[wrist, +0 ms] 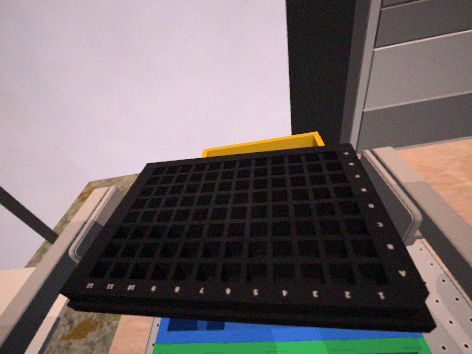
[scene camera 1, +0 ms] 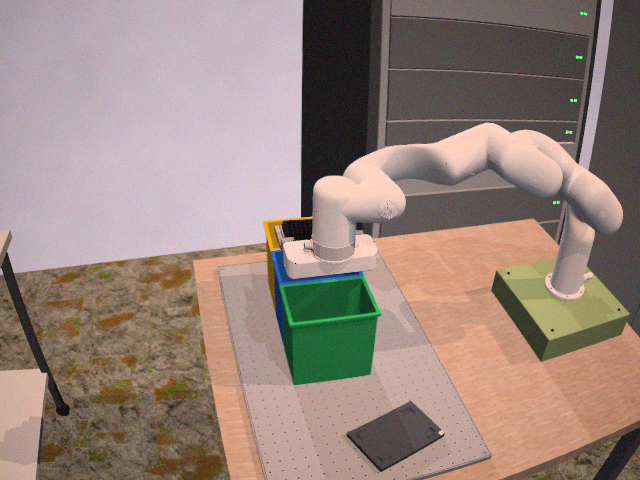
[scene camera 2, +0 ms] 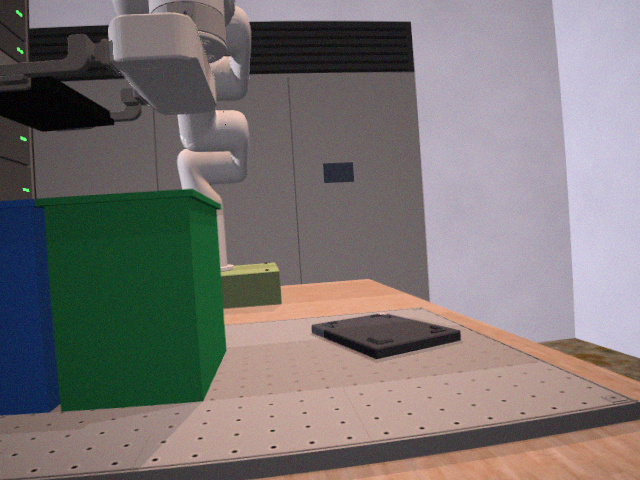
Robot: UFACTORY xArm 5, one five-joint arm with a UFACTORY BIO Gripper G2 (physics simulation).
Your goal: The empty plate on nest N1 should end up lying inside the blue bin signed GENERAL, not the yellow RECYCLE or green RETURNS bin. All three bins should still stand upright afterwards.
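Seen in the pictures: end effector, tool point: (wrist: 232,210) (scene camera 2: 43,104); arm's base, origin of the base link: (scene camera 1: 564,287).
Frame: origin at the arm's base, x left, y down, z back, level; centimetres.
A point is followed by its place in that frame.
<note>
My gripper (wrist: 245,210) {x -9.9, y -22.4, z -67.6 cm} is shut on the black plate (scene camera 1: 297,229) {x -11.1, y -22.6, z -70.9 cm} (scene camera 2: 49,105) {x -8.5, y -21.5, z -69.6 cm} (wrist: 240,220) {x -8.8, y -22.8, z -67.2 cm}, gripping its two short sides. The plate's grid of wells looks empty. It hangs about level, above the bin tops. In the wrist view it covers most of the blue bin (scene camera 1: 279,310) {x -12.7, y -1.0, z -74.8 cm} (scene camera 2: 20,310) {x -9.7, y -2.8, z -75.1 cm} (wrist: 280,335) {x -7.3, y -11.9, z -66.5 cm}. The yellow bin (scene camera 1: 269,258) {x -27.7, y -5.1, z -73.6 cm} (wrist: 265,145) {x -32.1, y -11.4, z -63.8 cm} shows past its far edge, and the green bin (scene camera 1: 330,346) {x 5.5, y -4.5, z -68.6 cm} (scene camera 2: 124,304) {x -1.0, y -2.7, z -75.8 cm} (wrist: 300,347) {x -6.5, y -11.9, z -65.4 cm} at the bottom. The three bins stand upright in a row, blue in the middle. Their signs do not show. The dark nest (scene camera 1: 395,436) {x 26.2, y 4.9, z -61.1 cm} (scene camera 2: 385,335) {x 24.8, y 4.8, z -64.9 cm} bears no plate.
The bins and nest stand on a perforated grey board (scene camera 1: 268,413) {x 11.8, y 6.0, z -83.5 cm} (scene camera 2: 289,413) {x 11.7, y 6.0, z -81.1 cm} on the wooden table (scene camera 1: 516,408) {x 27.6, y 7.3, z -31.3 cm}. The arm's base is on an olive block (scene camera 1: 578,330) {x 16.9, y -0.1, z -7.1 cm} (scene camera 2: 250,289) {x 10.0, y 3.6, z -17.0 cm} at the right. A rack cabinet (scene camera 1: 382,77) stands behind the table.
</note>
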